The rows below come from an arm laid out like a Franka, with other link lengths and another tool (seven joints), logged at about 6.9 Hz.
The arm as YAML. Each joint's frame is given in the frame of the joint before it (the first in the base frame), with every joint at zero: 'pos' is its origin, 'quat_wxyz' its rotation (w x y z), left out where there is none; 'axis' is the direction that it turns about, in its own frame. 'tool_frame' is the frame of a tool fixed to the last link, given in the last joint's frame.
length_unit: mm
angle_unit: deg
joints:
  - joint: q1
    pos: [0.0, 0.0, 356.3]
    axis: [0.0, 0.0, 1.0]
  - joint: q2
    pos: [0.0, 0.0, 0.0]
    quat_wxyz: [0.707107, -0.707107, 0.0, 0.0]
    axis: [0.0, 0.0, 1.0]
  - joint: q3
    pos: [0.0, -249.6, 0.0]
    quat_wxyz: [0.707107, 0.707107, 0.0, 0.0]
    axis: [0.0, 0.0, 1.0]
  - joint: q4
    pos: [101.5, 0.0, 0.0]
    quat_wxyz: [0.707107, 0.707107, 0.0, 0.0]
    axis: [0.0, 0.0, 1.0]
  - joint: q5
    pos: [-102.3, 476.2, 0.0]
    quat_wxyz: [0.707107, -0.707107, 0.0, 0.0]
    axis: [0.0, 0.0, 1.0]
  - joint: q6
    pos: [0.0, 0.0, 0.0]
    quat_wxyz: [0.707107, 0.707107, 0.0, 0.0]
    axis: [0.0, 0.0, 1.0]
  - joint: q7
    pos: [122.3, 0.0, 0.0]
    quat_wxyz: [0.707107, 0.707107, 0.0, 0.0]
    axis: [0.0, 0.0, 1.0]
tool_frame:
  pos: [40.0, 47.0, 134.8]
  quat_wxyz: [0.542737, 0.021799, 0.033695, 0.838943]
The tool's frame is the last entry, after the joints.
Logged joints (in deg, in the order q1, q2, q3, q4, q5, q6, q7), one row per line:
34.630, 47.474, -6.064, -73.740, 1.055, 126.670, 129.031
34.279, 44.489, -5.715, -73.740, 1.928, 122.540, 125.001
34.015, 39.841, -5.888, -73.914, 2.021, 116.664, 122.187
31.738, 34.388, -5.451, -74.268, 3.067, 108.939, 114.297
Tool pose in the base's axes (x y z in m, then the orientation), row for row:
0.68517, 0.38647, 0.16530, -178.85, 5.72, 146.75
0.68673, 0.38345, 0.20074, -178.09, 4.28, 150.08
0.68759, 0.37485, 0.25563, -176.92, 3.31, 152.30
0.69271, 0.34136, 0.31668, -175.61, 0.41, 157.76
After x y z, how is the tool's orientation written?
As angles about the fixed x, y, z axes (roll, pitch, yaw), in degrees.
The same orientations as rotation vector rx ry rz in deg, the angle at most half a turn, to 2 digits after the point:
50.09, 167.47, -4.18
45.62, 170.30, -4.54
42.61, 172.24, -5.86
-34.63, -176.05, 6.87

